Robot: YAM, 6 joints.
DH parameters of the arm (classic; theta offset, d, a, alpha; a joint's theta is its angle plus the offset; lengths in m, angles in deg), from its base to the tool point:
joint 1: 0 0.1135 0.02 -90
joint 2: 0 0 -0.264 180
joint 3: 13.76 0 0.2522 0
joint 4: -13.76 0 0.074 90
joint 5: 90 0 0 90
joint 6: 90 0.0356 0 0
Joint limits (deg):
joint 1: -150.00..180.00
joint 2: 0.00..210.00
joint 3: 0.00..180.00
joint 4: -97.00..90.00
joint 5: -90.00..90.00
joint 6: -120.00..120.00
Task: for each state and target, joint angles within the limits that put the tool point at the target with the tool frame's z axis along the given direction. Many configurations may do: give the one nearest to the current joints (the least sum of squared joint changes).
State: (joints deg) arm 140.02 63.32 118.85 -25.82 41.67 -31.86
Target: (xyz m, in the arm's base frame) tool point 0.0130 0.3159 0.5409 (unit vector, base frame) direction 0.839 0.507 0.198
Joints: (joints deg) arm 93.24 88.39 104.90 6.83 60.03 -31.86
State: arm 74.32 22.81 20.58 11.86 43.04 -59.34
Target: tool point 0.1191 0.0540 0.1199 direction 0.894 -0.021 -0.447
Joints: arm 32.10 35.52 0.11 4.48 29.54 -59.34
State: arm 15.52 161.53 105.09 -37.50 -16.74 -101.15
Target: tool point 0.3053 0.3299 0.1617 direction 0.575 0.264 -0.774
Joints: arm 48.37 119.64 83.89 -17.44 14.74 -101.15
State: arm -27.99 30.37 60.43 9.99 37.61 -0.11
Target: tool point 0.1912 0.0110 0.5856 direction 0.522 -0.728 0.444
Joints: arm 12.07 69.65 92.72 28.04 55.21 -0.11
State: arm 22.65 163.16 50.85 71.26 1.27 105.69
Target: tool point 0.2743 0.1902 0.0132 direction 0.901 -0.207 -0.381
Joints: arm 39.20 130.81 40.49 56.44 46.88 105.69
